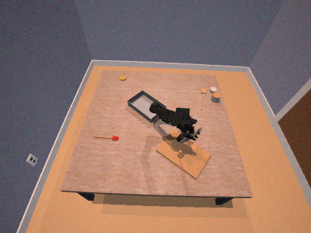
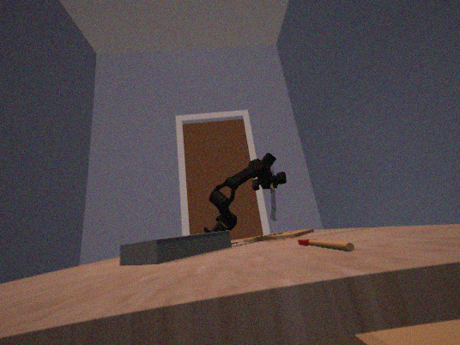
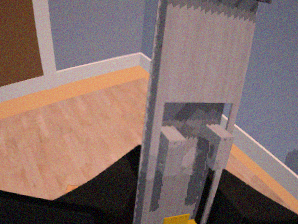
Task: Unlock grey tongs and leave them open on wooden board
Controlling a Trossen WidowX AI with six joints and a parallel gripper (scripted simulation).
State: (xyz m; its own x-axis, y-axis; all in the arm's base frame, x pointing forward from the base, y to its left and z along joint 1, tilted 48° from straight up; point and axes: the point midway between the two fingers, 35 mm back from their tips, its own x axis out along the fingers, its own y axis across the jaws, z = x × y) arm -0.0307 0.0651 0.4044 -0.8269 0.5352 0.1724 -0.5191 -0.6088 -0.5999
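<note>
The yellow lock piece lies 3 cm ahead of my gripper tip, 2 cm to the right of it and 1 cm above it. Round my gripper tip: roasting tin: 40 cm ahead, 43 cm to the right, 23 cm below; then red-headed spatula: 64 cm ahead, 7 cm to the right, 25 cm below; then wooden board: 4 cm ahead, 2 cm to the right, 25 cm below.
</note>
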